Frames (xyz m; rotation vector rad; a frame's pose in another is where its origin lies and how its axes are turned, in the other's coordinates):
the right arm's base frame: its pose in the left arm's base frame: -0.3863 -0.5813 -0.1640 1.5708 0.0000 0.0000
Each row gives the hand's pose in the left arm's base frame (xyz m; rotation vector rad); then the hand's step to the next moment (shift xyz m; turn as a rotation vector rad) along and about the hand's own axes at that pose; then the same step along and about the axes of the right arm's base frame.
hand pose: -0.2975 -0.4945 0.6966 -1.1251 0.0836 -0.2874
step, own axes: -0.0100 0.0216 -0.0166 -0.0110 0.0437 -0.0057
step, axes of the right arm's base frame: -0.0091 -0.0274 0.0033 -0.0037 -0.0426 -0.0154
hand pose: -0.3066 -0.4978 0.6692 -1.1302 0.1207 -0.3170
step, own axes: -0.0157 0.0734 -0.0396 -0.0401 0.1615 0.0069
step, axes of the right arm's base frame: -0.0112 -0.0841 0.0011 -0.0060 -0.1454 -0.0809
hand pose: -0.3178 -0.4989 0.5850 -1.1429 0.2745 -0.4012
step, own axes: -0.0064 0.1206 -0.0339 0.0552 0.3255 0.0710
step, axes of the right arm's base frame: 0.0006 -0.1242 -0.0179 0.1333 -0.2717 -0.1498
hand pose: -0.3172 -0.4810 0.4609 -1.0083 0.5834 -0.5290
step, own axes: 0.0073 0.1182 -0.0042 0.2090 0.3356 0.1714
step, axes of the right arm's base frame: 0.0191 -0.1083 -0.0441 0.3142 -0.2711 -0.1162
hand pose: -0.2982 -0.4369 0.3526 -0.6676 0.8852 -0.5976
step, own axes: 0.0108 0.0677 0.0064 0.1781 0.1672 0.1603
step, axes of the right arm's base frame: 0.0239 -0.0522 -0.0380 0.2568 -0.1370 -0.0258
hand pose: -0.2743 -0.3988 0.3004 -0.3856 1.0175 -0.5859
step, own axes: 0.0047 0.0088 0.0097 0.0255 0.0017 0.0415
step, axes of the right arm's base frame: 0.0128 -0.0034 -0.0043 0.0469 0.0017 0.0131
